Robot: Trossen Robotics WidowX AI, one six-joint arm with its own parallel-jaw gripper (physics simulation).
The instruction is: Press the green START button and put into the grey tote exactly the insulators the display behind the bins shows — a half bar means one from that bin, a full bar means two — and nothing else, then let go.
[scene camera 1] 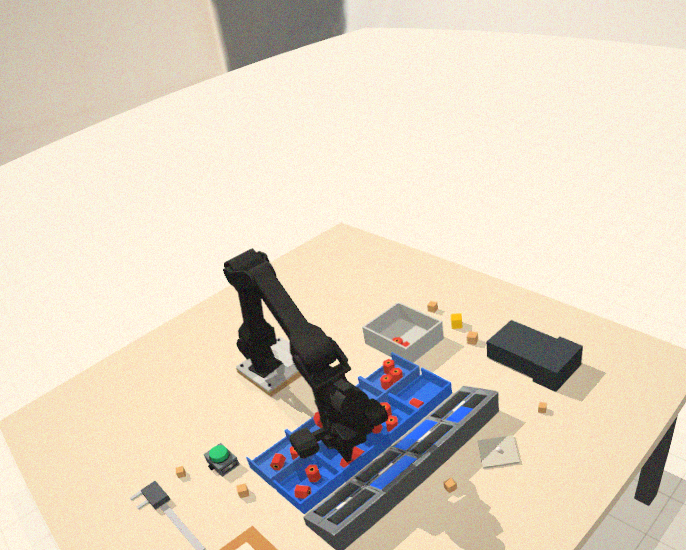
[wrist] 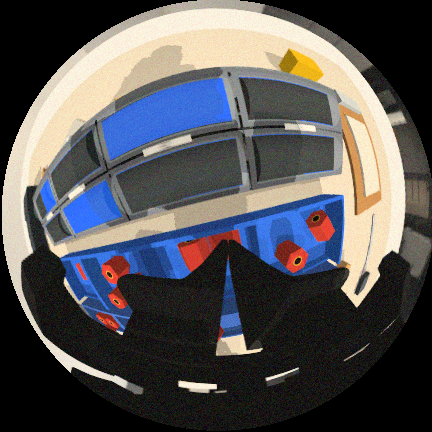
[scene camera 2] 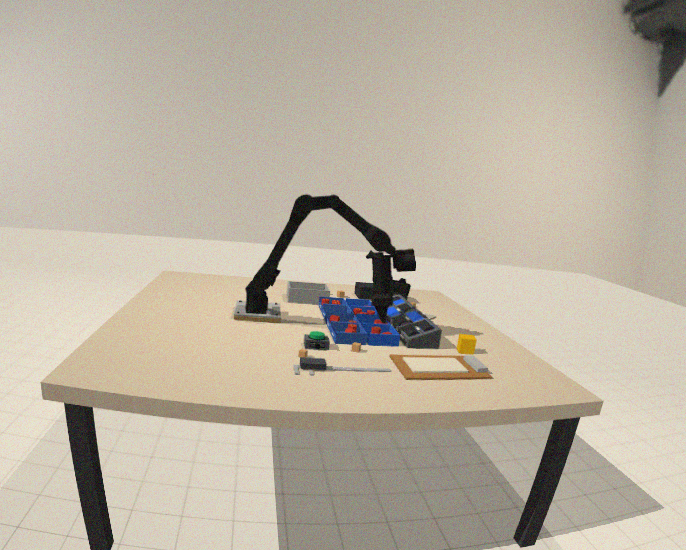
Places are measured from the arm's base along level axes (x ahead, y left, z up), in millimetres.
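Where they show: gripper, fingertip midpoint: [scene camera 1: 348,460] [wrist: 226,244] [scene camera 2: 383,322]; arm's base, link origin: [scene camera 1: 265,366] [scene camera 2: 255,310].
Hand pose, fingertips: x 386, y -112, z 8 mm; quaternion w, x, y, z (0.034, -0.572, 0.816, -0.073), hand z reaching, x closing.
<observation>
Things, the pixels of their top centre, and the offset from my fingertips. "spot": a spot on its surface instead.
- green START button, top centre: [scene camera 1: 217,450] [scene camera 2: 317,332] dx -238, dy -151, dz +10 mm
- grey tote, top centre: [scene camera 1: 401,324] [scene camera 2: 308,285] dx -173, dy +387, dz +24 mm
- black box, top centre: [scene camera 1: 533,343] [scene camera 2: 381,285] dx +145, dy +475, dz +26 mm
- light plate, top centre: [scene camera 1: 498,450] [wrist: 69,139] dx +223, dy +199, dz -24 mm
- plug with a grey strip, surface spot: [scene camera 1: 154,495] spot: dx -268, dy -315, dz -11 mm
- brown frame, surface spot: [scene camera 2: 400,366] spot: dx -55, dy -312, dz -24 mm
My gripper [scene camera 1: 348,458] [scene camera 2: 383,320] [wrist: 226,244] is shut, its fingertips touching with no insulator between them. It points down into a blue bin block [scene camera 1: 274,488] [wrist: 300,209], over a middle bin beside the display. Two red insulators [wrist: 195,255] lie there just beyond the tips, partly hidden by the fingers. More red insulators [scene camera 1: 312,472] [wrist: 291,257] lie in other bins. The grey display [scene camera 1: 423,465] [scene camera 2: 423,339] [wrist: 170,117] shows blue in three cells; the farthest is partly blue. The green START button [scene camera 1: 218,453] [scene camera 2: 316,335] stands beside the bins. The grey tote [scene camera 1: 372,339] [scene camera 2: 308,293] holds red insulators.
A black box [scene camera 1: 532,349] stands beyond the tote. Yellow cubes [scene camera 1: 456,320] [scene camera 2: 466,344], small wooden cubes [scene camera 1: 242,490] and a light plate [scene camera 1: 499,452] lie around. A plug with a grey strip [scene camera 1: 154,495] and a brown frame [scene camera 2: 400,366] lie near the button end.
</observation>
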